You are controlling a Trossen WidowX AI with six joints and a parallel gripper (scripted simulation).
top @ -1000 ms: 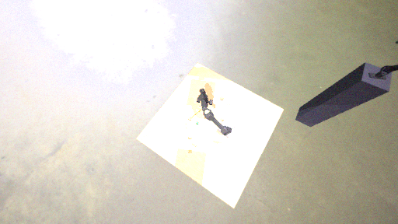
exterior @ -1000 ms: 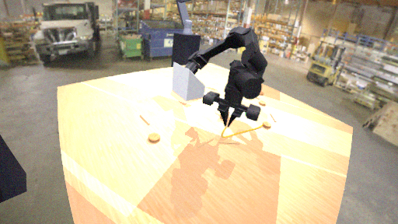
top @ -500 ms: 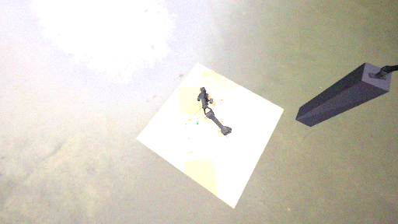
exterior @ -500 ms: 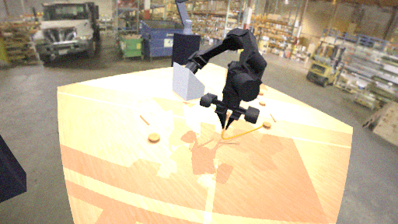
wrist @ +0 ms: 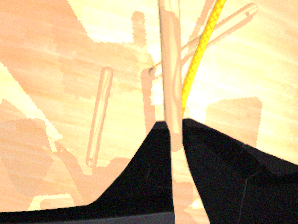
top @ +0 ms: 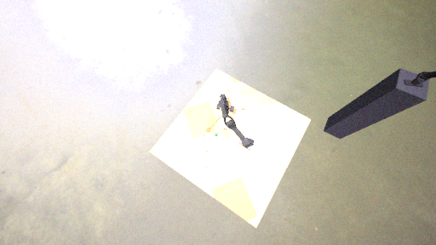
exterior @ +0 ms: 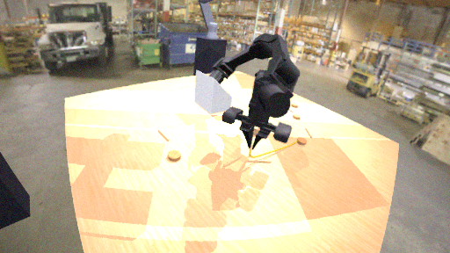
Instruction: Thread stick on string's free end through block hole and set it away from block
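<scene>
Right now the wooden block is 16 cm to the left of my gripper tip, 10 cm behind it and 4 cm below it. From my gripper tip the other things lie so: green object: 28 cm to the left, 4 cm below, 4 cm behind; then thin wooden stick: 1 cm to the left; then round wooden button: 27 cm to the left, 6 cm ahead, 5 cm below.
</scene>
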